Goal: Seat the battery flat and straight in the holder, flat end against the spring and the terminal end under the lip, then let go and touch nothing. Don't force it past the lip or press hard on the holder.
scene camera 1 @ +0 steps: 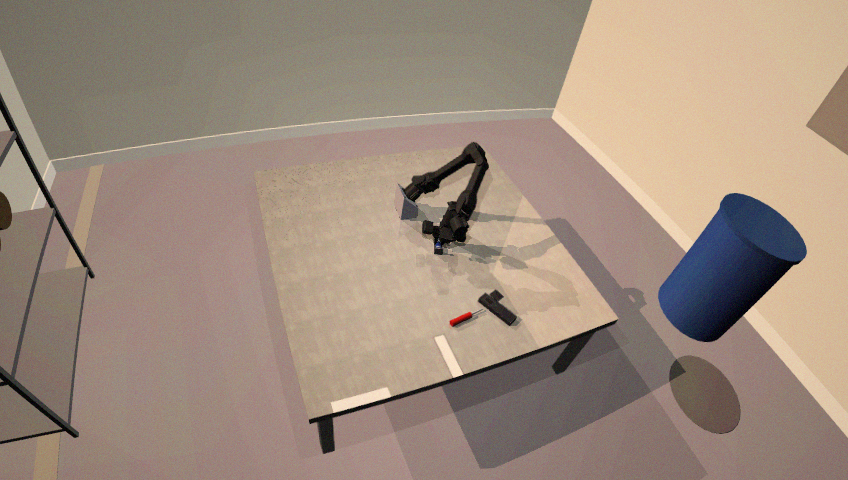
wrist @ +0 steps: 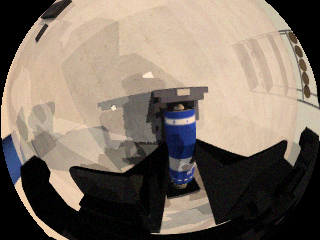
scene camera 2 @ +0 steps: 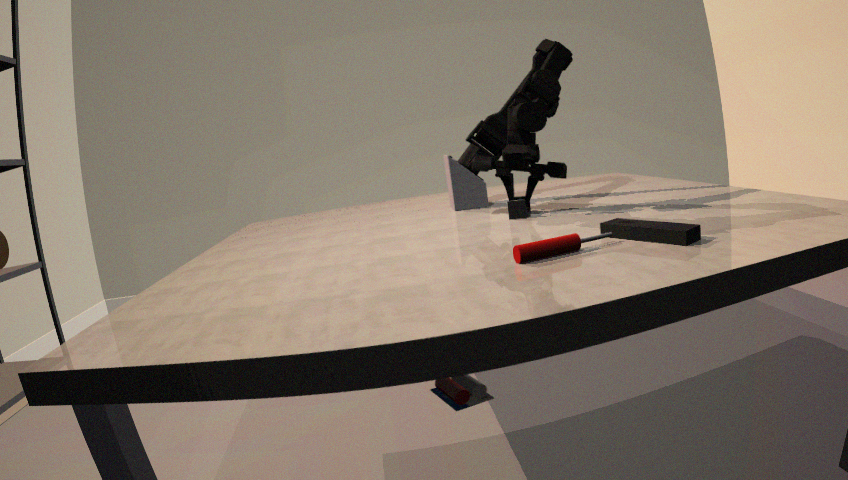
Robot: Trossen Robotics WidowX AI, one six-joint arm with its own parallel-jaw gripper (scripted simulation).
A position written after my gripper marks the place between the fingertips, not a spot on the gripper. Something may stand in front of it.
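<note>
My gripper (scene camera 2: 518,210), (wrist: 180,145). Battery (wrist: 179,122). Red-handled screwdriver (scene camera 2: 554,246).
</note>
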